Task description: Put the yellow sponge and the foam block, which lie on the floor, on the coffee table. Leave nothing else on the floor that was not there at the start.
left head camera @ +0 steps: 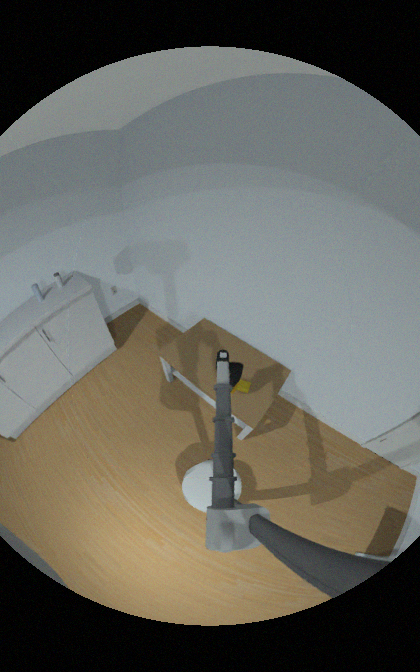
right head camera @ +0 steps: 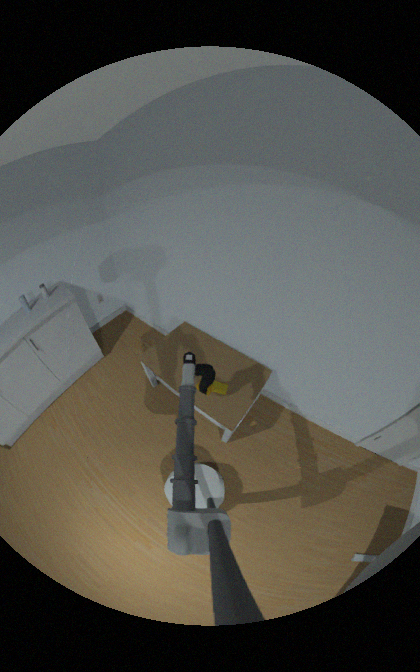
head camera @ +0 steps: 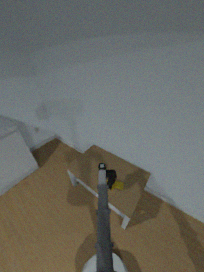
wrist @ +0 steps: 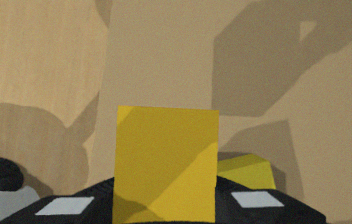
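Where they show: gripper, between the fingertips: (right head camera: 206,389) (wrist: 164,189); robot's base, origin of its link: (right head camera: 195,488).
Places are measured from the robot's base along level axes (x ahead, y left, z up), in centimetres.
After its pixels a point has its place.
My gripper (head camera: 110,184) @[z 52.1, x 62.4, y -8.7 cm] (left head camera: 235,382) (right head camera: 204,387) @[z 52.1, x 62.4, y -8.7 cm] (wrist: 164,189) @[z 52.1, x 62.4, y -8.7 cm] is shut on the golden-yellow foam block (wrist: 165,160) @[z 55.8, x 63.9, y -6.2 cm] and holds it above the coffee table (head camera: 132,172) @[z 42.3, x 84.0, y -36.7 cm] (left head camera: 250,360) (right head camera: 235,365) @[z 42.3, x 87.1, y -30.5 cm] (wrist: 160,50) @[z 42.3, x 69.1, y 3.3 cm]. In the head views the arm and gripper hide most of the block. The lemon-yellow sponge (head camera: 118,185) @[z 46.8, x 65.9, y -16.7 cm] (left head camera: 243,386) (right head camera: 220,388) @[z 46.8, x 65.5, y -17.7 cm] (wrist: 247,172) @[z 46.8, x 69.5, y -13.3 cm] lies on the brown table top, to the right of the held block in the wrist view, where the block and right finger partly cover it. The block's exact height above the table is hard to tell.
The table stands along the wall, with white legs and a white lower shelf edge. My white round base (left head camera: 200,485) (right head camera: 210,480) @[z 18.7, x 6.8, y -10.8 cm] is on the floor in front of it. A white cabinet (head camera: 12,155) @[z 51.2, x 107.8, y 121.8 cm] (left head camera: 75,335) (right head camera: 60,350) @[z 45.8, x 94.5, y 131.4 cm] with two small items on top stands at the left.
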